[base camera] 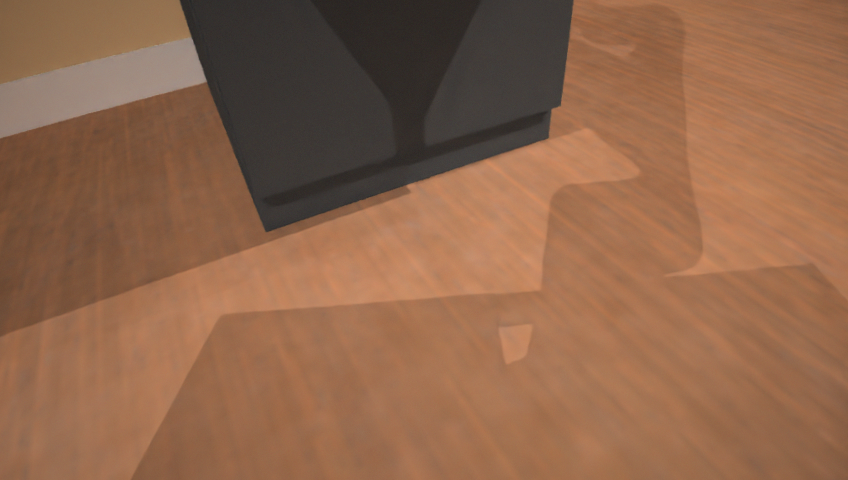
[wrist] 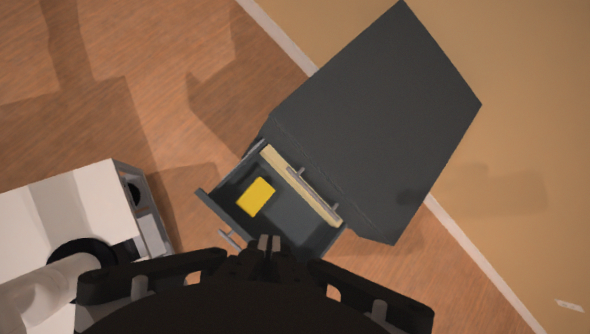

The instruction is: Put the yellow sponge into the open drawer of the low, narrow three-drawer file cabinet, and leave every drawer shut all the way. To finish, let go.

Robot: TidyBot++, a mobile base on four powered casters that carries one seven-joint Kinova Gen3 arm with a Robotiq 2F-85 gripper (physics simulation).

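Frame: origin at the arm's base, x back, y up, z left, level; centimetres.
Seen in the pictures: gripper, fingertip midpoint: (wrist: pixel 268 248); arm's base, origin of the base link: (wrist: pixel 80 271).
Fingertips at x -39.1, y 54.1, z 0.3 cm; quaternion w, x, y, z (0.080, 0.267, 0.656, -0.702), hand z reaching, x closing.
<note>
Pixels of each thing's middle, then the offset from my fingertips to it. "*": a spot on its surface instead.
- yellow sponge, body centre: (wrist: pixel 255 196) dx -8.2, dy -52.4, dz +0.6 cm
- long pale yellow strip, surface spot: (wrist: pixel 300 187) * dx -21.2, dy -49.6, dz -1.8 cm
- grey bar handle, surface spot: (wrist: pixel 320 194) * dx -23.3, dy -42.1, dz -5.0 cm
- open drawer's own handle, surface spot: (wrist: pixel 230 240) * dx +2.7, dy -49.9, dz -7.6 cm
The yellow sponge (wrist: pixel 255 196) lies on the floor of the open drawer (wrist: pixel 223 215) in the wrist view, towards one side wall. The dark grey file cabinet (base camera: pixel 297 89) (wrist: pixel 370 115) stands by the wall, and the drawer sticks well out of its front. My gripper (wrist: pixel 268 248) is shut and empty, its fingertips together. It hangs above the drawer, apart from the sponge, and overlaps the drawer's near part in the wrist view. The gripper and the sponge do not show in the base view.
A long pale yellow strip (wrist: pixel 300 187) spans the drawer's inner end. A grey bar handle (wrist: pixel 320 194) on the cabinet front passes over it. The open drawer's own handle (wrist: pixel 230 240) faces the white mobile base (wrist: pixel 85 192). A white baseboard (base camera: pixel 107 83) (wrist: pixel 470 255) runs behind the cabinet.
</note>
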